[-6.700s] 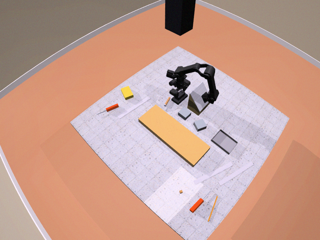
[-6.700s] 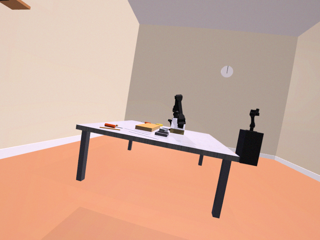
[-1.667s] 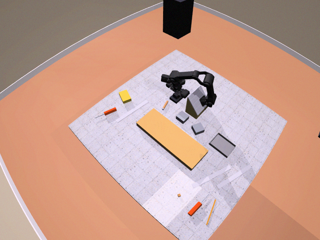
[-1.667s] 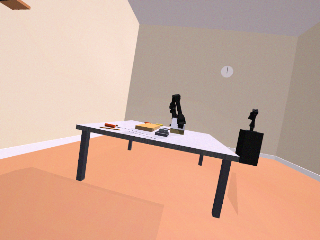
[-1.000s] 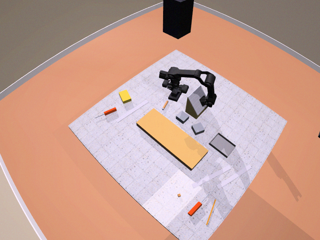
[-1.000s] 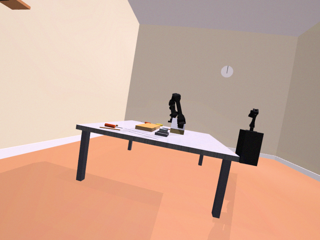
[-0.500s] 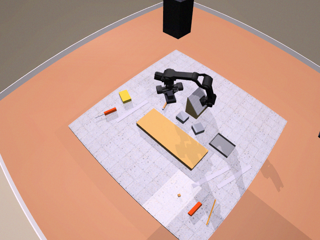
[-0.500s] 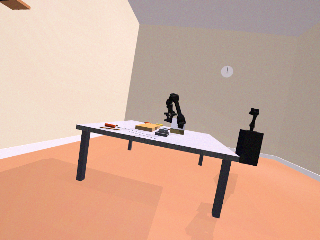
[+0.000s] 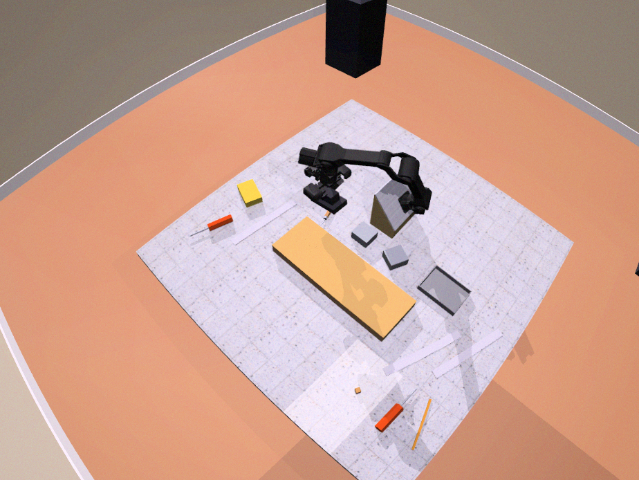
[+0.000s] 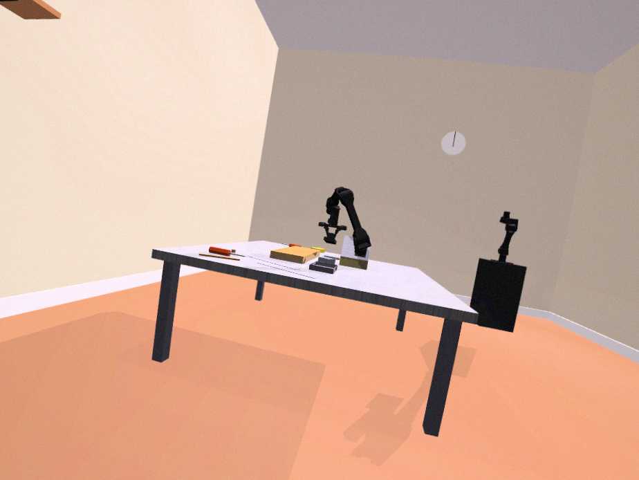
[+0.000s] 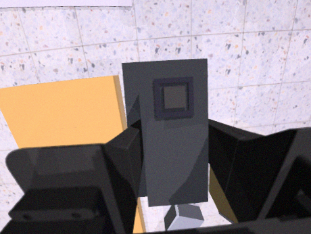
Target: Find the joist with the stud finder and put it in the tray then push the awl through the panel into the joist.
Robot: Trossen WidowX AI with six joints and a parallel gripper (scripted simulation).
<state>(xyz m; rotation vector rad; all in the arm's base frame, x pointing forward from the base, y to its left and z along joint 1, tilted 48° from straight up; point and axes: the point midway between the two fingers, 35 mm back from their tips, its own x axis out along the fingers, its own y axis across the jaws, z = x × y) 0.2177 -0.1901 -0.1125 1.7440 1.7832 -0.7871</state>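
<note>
Now: gripper tip 10 mm past the awl and 130 mm above it. From my gripper tip the other things lie so: stud finder (10 mm to the right, 20 mm above); then grey tray (50 mm behind, 530 mm to the left, 120 mm below); then yellow block (120 mm ahead, 310 mm to the right, 120 mm below).
</note>
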